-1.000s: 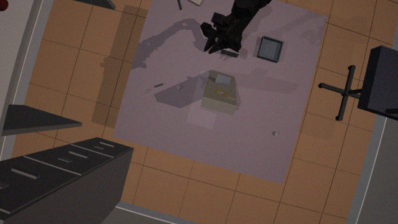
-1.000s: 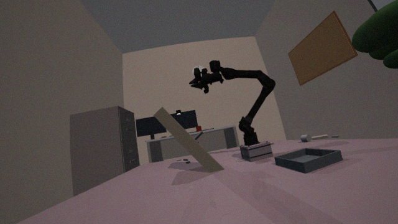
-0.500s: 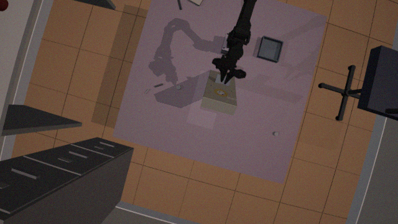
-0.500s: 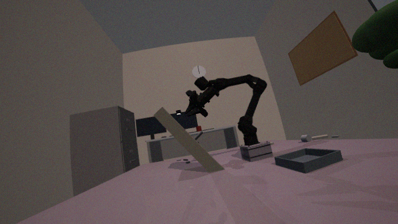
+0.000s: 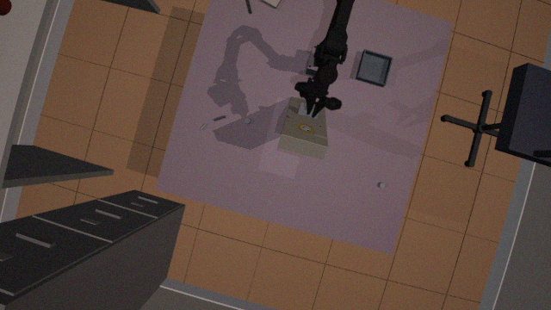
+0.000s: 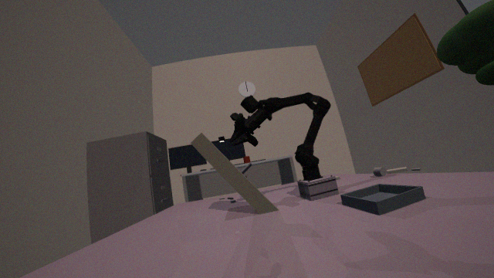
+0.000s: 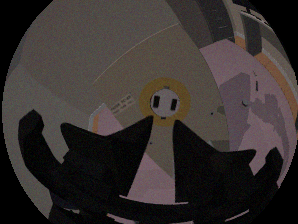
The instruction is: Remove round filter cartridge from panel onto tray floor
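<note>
Now: the round filter cartridge 60 mm ahead of my gripper tip, 10 mm to the right of it and 40 mm below it. From my gripper tip the other things lie so: grey tray (340 mm behind, 340 mm to the left, 280 mm below); then service panel (10 mm ahead, 120 mm below).
</note>
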